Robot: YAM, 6 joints.
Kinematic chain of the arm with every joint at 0, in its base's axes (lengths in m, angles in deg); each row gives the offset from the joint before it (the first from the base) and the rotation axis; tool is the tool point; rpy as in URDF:
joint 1: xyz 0 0 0.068 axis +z
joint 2: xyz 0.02 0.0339 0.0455 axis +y
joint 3: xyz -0.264 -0.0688 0 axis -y
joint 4: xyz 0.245 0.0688 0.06 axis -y
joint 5: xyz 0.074 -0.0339 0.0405 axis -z
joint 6: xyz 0.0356 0 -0.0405 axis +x
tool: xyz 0 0 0 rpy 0 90 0
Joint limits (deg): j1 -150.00..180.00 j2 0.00..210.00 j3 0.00..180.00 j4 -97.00..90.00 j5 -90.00..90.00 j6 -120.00..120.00
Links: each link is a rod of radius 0.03 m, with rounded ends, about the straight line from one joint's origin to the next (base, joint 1, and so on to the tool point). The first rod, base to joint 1, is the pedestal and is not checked.
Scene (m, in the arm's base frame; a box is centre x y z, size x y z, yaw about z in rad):
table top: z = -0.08
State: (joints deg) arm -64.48 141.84 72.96 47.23 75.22 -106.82
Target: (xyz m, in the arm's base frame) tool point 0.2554 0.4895 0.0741
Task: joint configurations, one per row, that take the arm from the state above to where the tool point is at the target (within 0.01 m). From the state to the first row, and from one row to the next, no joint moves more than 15 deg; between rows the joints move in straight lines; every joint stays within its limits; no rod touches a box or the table.
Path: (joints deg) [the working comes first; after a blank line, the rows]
Joints at the target: 65.73 153.92 104.13 45.30 62.58 -106.82
Straight joint move there: clear.

1: -50.01 143.18 76.42 47.02 73.82 -106.82
2: -35.54 144.52 79.89 46.80 72.41 -106.82
3: -21.08 145.87 83.35 46.59 71.01 -106.82
4: -6.61 147.21 86.81 46.37 69.60 -106.82
5: 7.86 148.55 90.27 46.16 68.20 -106.82
6: 22.33 149.89 93.74 45.94 66.79 -106.82
7: 36.79 151.24 97.20 45.73 65.39 -106.82
8: 51.26 152.58 100.66 45.51 63.99 -106.82
9: 65.73 153.92 104.13 45.30 62.58 -106.82

